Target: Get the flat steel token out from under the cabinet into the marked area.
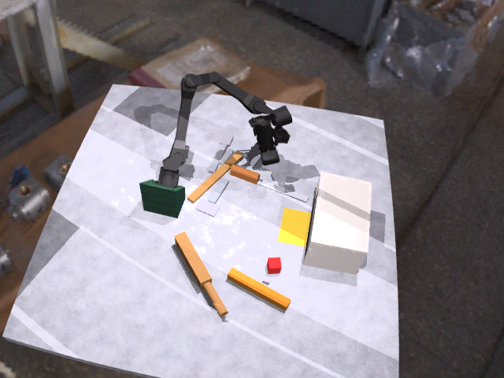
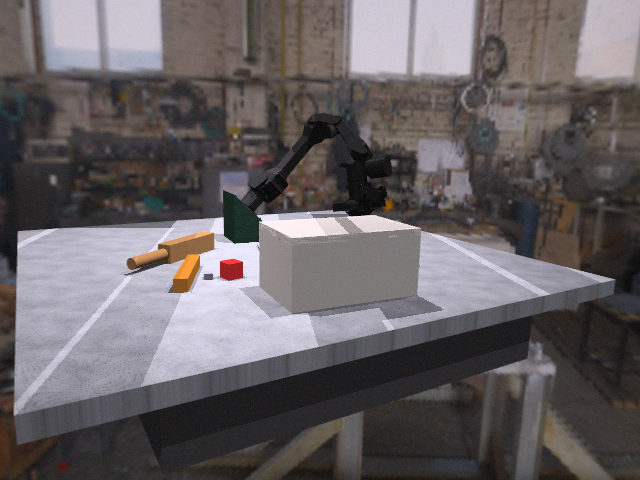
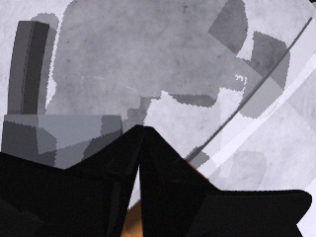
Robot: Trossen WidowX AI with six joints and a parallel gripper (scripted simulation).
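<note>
Right now the grey block is 40 mm behind my gripper tip, 30 mm to the left of it and 20 mm below it. Also, from my gripper tip: flat grey token (300 mm ahead, 240 mm to the right, 60 mm below); small dark tool (60 mm behind, 80 mm to the left, 50 mm below); flat orange stick (180 mm behind, 80 mm to the right, 50 mm below).
</note>
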